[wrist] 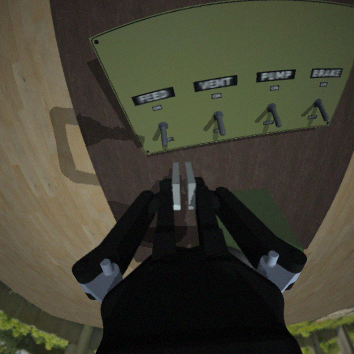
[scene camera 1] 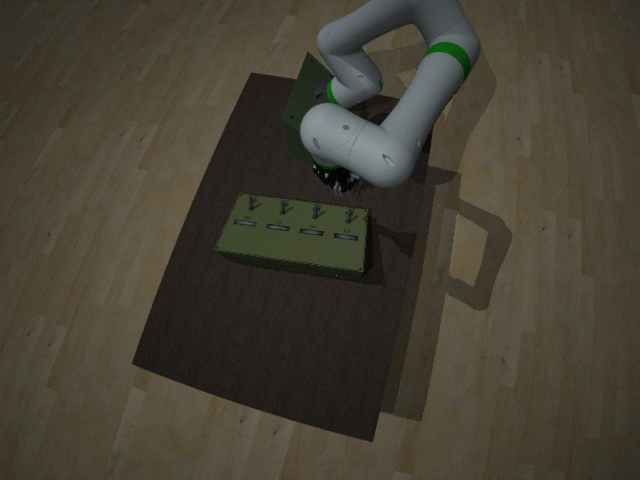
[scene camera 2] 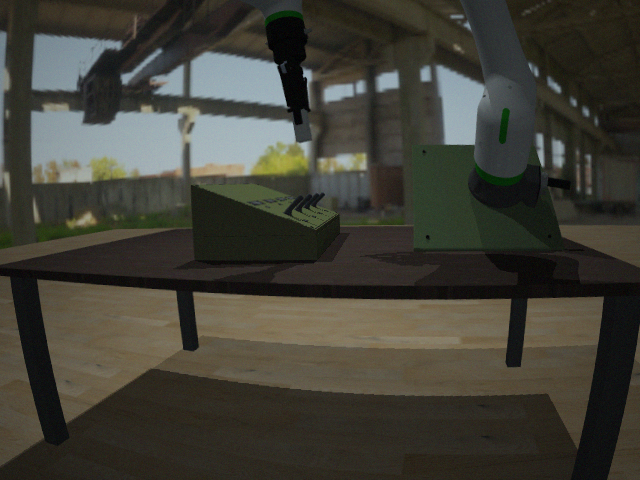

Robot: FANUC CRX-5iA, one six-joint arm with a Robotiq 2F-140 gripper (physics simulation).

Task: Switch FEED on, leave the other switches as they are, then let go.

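Frame: origin at the arm's base, x ahead, y left, z up, level; metres.
Seen in the pictures: gripper, fingertip midpoint: [wrist: 181,171] [scene camera 1: 340,192] [scene camera 2: 304,140]; arm's base at its link origin: [scene camera 1: 327,100] [scene camera 2: 496,185].
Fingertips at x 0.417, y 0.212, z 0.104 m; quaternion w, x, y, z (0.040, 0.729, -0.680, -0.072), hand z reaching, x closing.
Note:
Offsets run from my fingertips to a thing's top centre. Level surfaces: height alone.
A green sloped switch box [scene camera 1: 289,250] [scene camera 2: 248,237] [wrist: 210,45] carries a row of switches. In the wrist view the FEED lever @(dx +0.009, dy +0.041, dz -0.117 m) [wrist: 164,135] is leftmost, followed by the VENT lever @(dx +0.037, dy -0.076, dz -0.117 m) [wrist: 220,123], PUMP lever @(dx +0.065, dy -0.192, dz -0.117 m) [wrist: 274,116] and BRAKE lever @(dx +0.093, dy -0.309, dz -0.117 m) [wrist: 321,111]. The FEED lever is rightmost in scene camera 1 [scene camera 1: 348,215] and nearest in scene camera 2 [scene camera 2: 294,205]. All the levers lean toward the box's low edge, away from their ON marks. My gripper [scene camera 2: 302,140] [wrist: 181,171] is shut and empty, with a narrow gap between its fingers. It hangs above the levers, touching none.
The box stands on a dark table @(dz -0.245 m) [scene camera 1: 258,330] [scene camera 2: 129,258] [wrist: 75,35]. A green upright panel [scene camera 1: 305,98] [scene camera 2: 444,206] [wrist: 255,210] stands beside the arm's base, past the low edge of the box. The arm's shadow falls across the table and floor.

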